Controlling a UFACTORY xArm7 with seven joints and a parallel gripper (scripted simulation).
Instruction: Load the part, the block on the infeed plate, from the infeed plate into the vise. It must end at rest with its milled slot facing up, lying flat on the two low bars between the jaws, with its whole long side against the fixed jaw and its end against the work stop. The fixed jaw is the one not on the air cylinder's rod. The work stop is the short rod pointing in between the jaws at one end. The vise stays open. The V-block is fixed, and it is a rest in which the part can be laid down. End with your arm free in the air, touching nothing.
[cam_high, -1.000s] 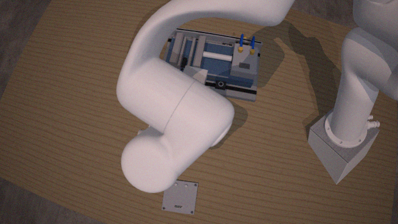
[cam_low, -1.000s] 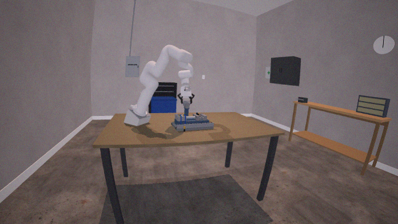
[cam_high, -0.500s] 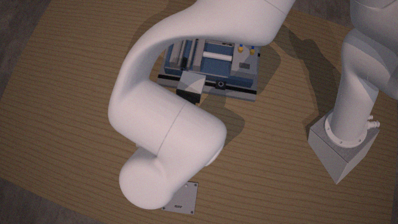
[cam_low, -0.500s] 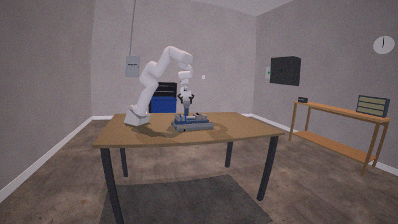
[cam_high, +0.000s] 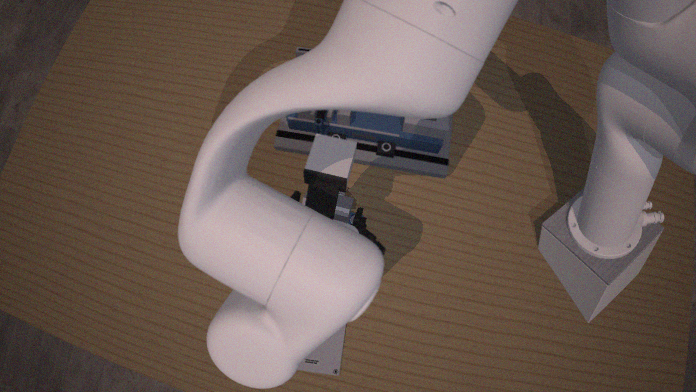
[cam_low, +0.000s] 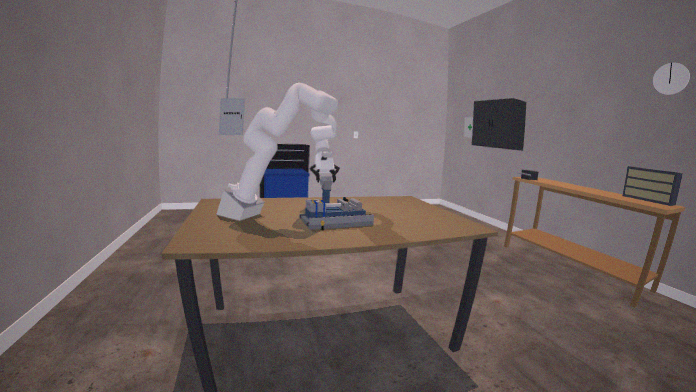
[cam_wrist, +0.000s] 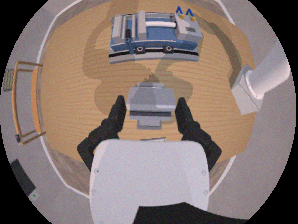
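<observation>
Now: the part right at my hand. Round my hand: work stop post (160 mm to the right, 100 mm below, 20 mm ahead); work stop (180 mm to the right, 70 mm below, 10 mm ahead); moving jaw (220 mm to the right, 90 mm below, 30 mm behind).
</observation>
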